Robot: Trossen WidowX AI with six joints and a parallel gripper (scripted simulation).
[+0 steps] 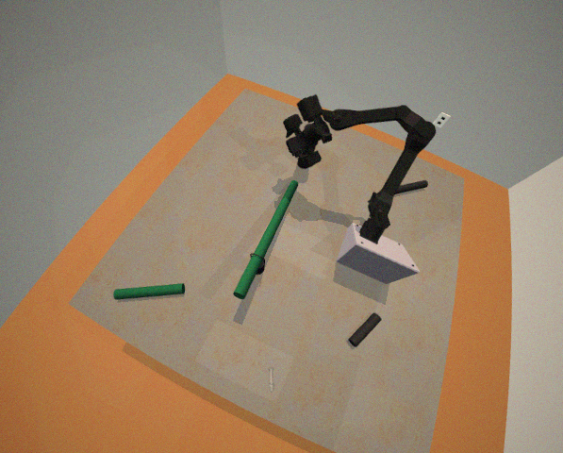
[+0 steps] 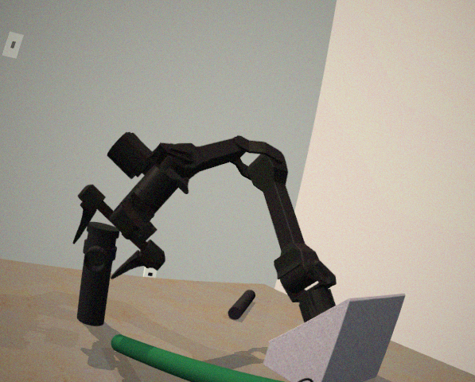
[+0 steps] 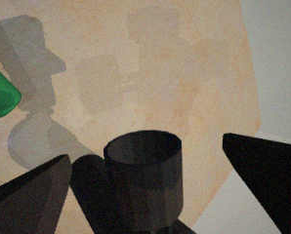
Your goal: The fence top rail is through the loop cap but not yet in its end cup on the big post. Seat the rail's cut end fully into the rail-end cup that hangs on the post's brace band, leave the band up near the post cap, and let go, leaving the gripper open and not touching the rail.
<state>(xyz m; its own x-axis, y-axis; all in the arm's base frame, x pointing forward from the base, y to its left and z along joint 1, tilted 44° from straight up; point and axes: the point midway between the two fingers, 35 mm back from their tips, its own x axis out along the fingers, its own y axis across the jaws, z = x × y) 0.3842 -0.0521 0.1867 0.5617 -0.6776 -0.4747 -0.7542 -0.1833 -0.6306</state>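
My gripper tip is 2 cm to the left of the rail-end cup and 1 cm past it. The rest, counted from my gripper tip: short dark cylinder (56 cm behind, 43 cm to the left, 14 cm below); then small white pin (71 cm to the left, 35 cm behind, 15 cm below); then short green tube (71 cm to the left, 14 cm below, 14 cm ahead).
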